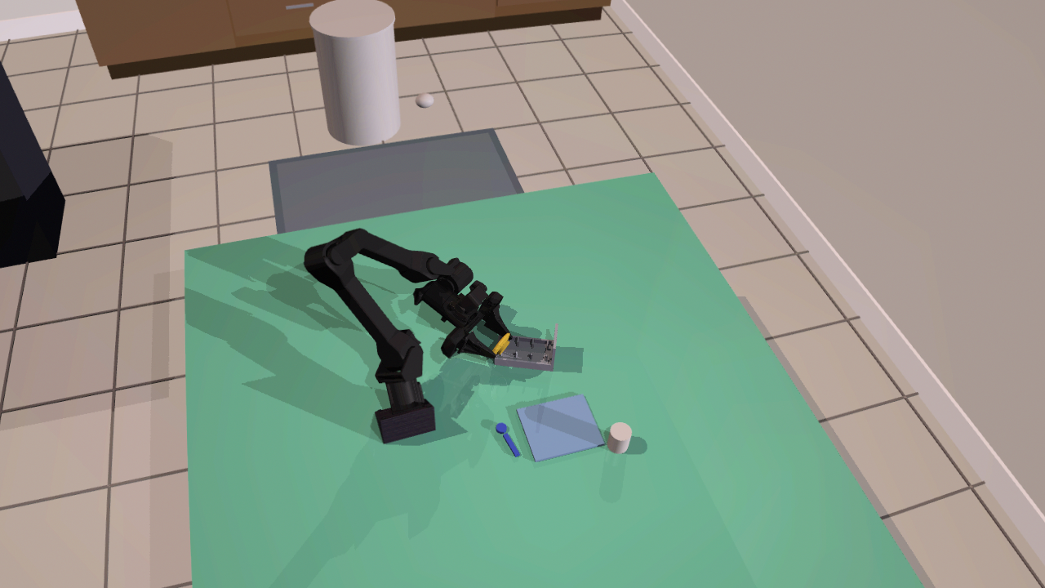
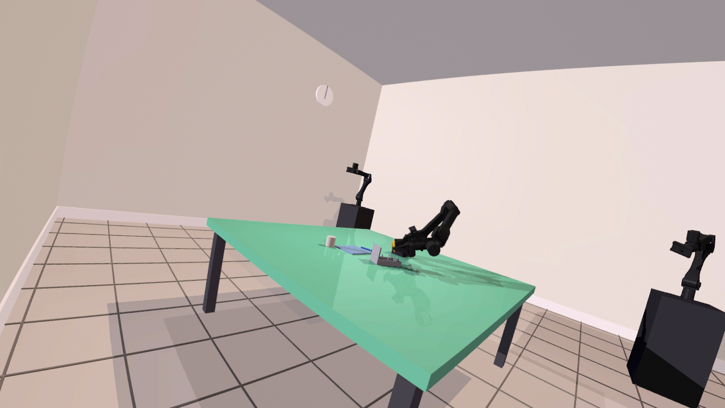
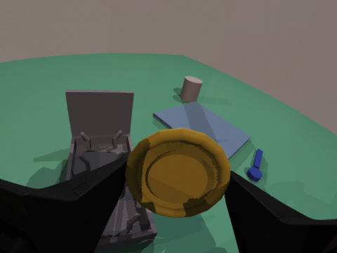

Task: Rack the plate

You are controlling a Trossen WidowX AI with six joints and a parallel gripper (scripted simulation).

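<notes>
My gripper tip is now 6 cm short of the dish rack, 5 cm above it and 2 cm to the right of it. From my gripper tip the other things lie so: light blue mat (18 cm to the right, 7 cm below, 7 cm ahead); blue spoon (17 cm to the right, 7 cm below, 4 cm behind); yellow plate (1 cm to the left).
</notes>
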